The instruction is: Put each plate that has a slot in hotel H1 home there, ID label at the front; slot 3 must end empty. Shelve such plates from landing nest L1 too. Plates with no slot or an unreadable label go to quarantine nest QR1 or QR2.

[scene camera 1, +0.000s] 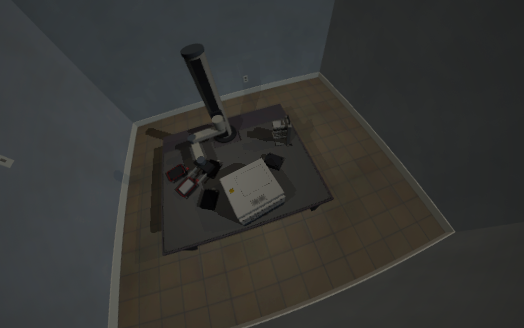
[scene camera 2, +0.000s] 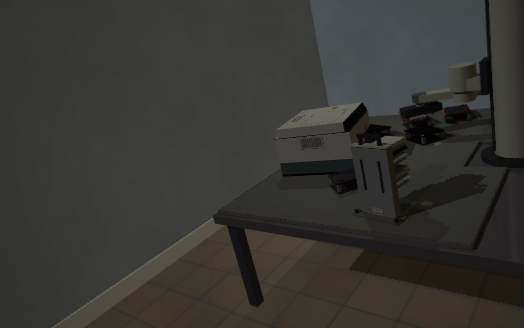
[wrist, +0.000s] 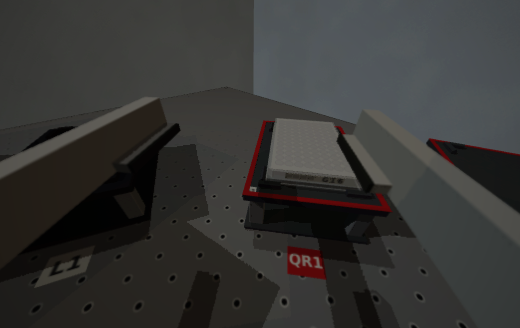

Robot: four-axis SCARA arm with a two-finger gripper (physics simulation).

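Observation:
My gripper is open, with nothing between its fingers. A pale plate lies on the red-rimmed nest QR1, its barcode and small dark characters facing the wrist camera. The right finger overlaps the plate's right edge in the wrist view. The red-rimmed nest QR2 shows a dark top. The black nest L1 is partly hidden behind the left finger; no pale plate shows on it. Hotel H1 holds several pale plates; their labels are unreadable.
A large white machine stands mid-table. One dark nest stands between it and the hotel. Another dark nest stands beside the gripper. The arm's column rises at the table's back.

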